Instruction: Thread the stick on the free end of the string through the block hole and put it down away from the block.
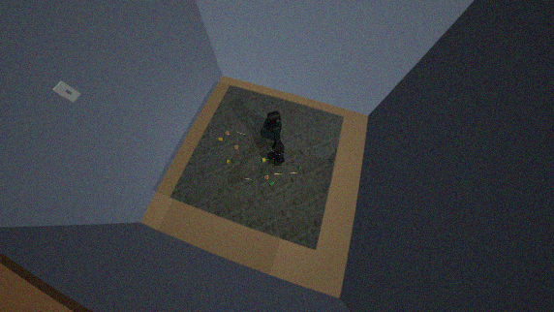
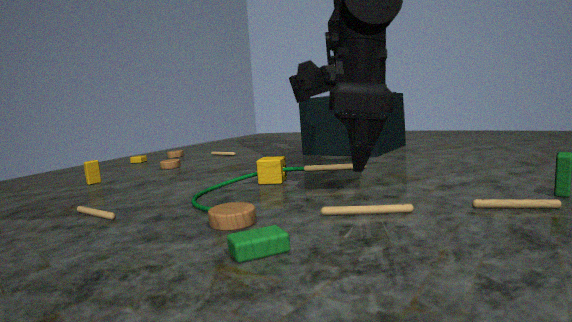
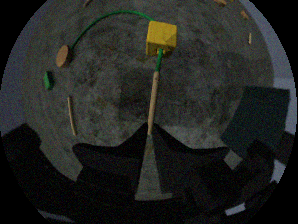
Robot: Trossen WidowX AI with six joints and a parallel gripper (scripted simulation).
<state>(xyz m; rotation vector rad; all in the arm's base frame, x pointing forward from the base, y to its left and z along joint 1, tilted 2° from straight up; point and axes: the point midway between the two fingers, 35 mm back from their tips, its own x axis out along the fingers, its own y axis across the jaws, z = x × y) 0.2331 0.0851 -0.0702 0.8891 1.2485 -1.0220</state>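
The yellow block lies 10 cm to the right of my gripper tip, 3 cm ahead of it and 1 cm above it. Round my gripper tip: green block 23 cm ahead, 1 cm to the left; thin wooden stick 4 cm to the right, 1 cm ahead, 1 cm above; round wooden button 19 cm ahead, 4 cm to the right.
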